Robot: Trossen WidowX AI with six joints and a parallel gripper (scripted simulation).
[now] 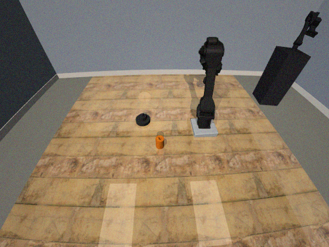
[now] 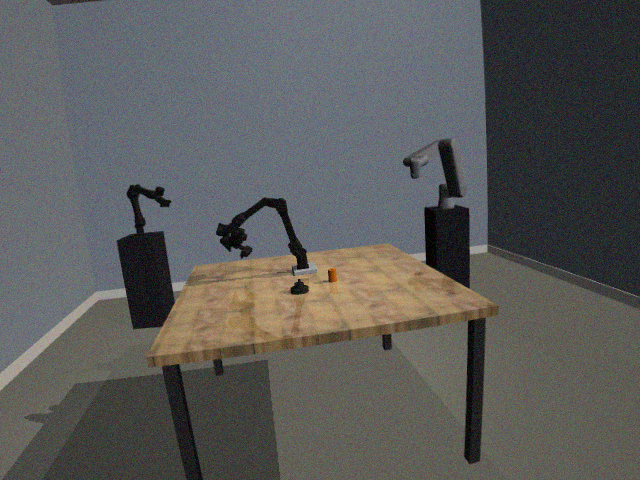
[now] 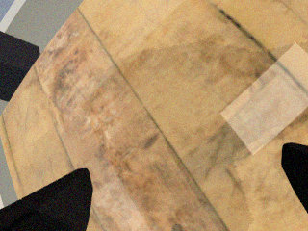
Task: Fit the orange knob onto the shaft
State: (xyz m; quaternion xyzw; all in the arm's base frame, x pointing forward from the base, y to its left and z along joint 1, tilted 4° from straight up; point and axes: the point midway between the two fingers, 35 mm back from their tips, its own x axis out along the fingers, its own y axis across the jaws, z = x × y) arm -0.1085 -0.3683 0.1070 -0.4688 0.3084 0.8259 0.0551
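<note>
Right now the orange knob is 36 cm ahead of my gripper tip, 52 cm to the left of it and 7 cm below it. The rest, counted from my gripper tip: pedestal (47 cm ahead, 35 cm to the left, 7 cm below).
</note>
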